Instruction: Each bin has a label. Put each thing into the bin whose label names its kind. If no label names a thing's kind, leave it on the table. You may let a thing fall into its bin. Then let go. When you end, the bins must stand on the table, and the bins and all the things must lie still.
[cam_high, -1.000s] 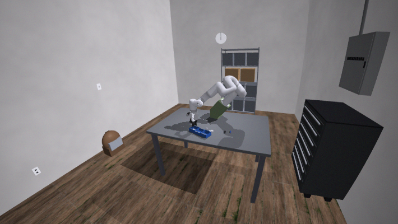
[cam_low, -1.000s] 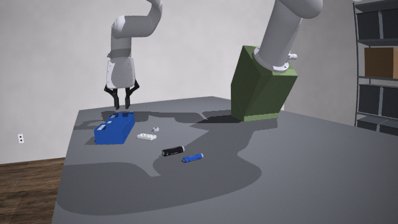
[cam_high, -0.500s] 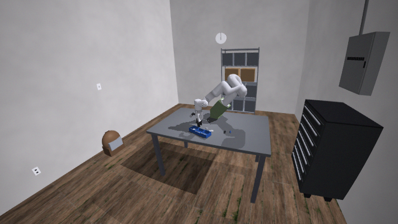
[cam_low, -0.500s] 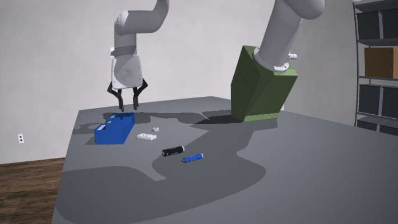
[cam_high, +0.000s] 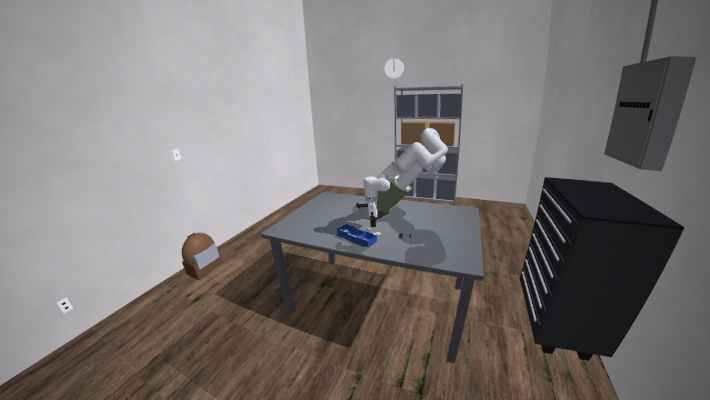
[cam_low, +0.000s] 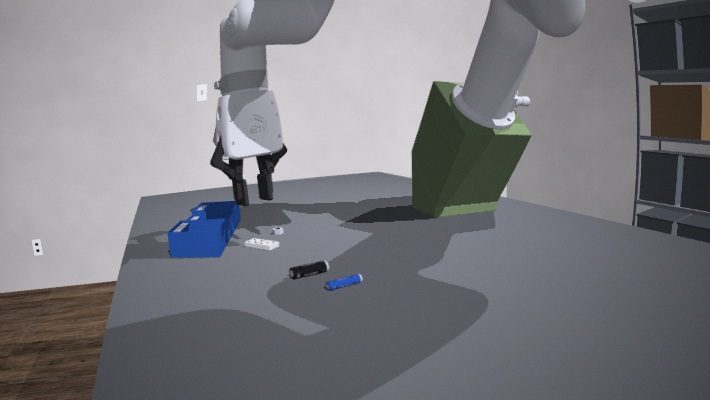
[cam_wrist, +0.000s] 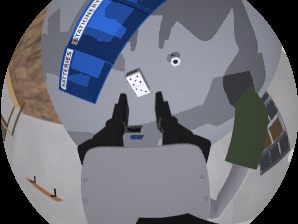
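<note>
Right now the white domino is 1 cm behind my hand, 2 cm to the left of it and 8 cm below it. The rest, counted from my hand: blue bin: 8 cm ahead, 8 cm to the right, 7 cm below; white dotted piece: 6 cm ahead, 15 cm to the right, 7 cm below; small nut: 4 cm behind, 6 cm to the right, 8 cm below.
</note>
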